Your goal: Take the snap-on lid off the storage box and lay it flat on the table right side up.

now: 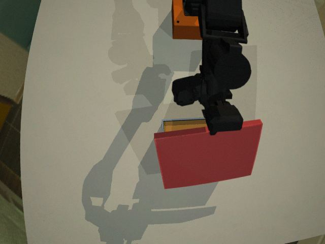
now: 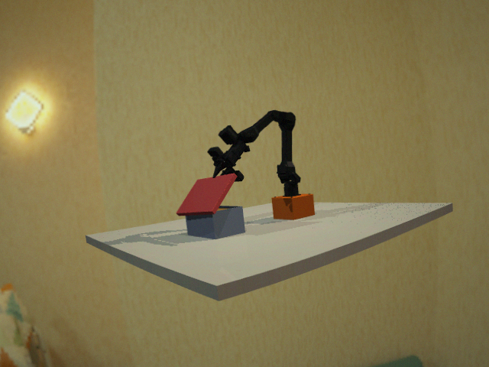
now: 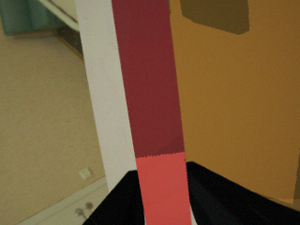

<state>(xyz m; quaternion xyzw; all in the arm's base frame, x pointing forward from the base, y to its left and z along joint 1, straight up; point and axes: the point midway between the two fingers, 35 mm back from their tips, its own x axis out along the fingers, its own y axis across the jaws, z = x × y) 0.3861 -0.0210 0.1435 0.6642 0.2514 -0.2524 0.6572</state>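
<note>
Right now my gripper tip is 60 mm short of the red lid, 50 mm above it and 10 mm to the right of it. From my gripper tip the other things lie so: grey-blue storage box 170 mm below, 30 mm ahead.
</note>
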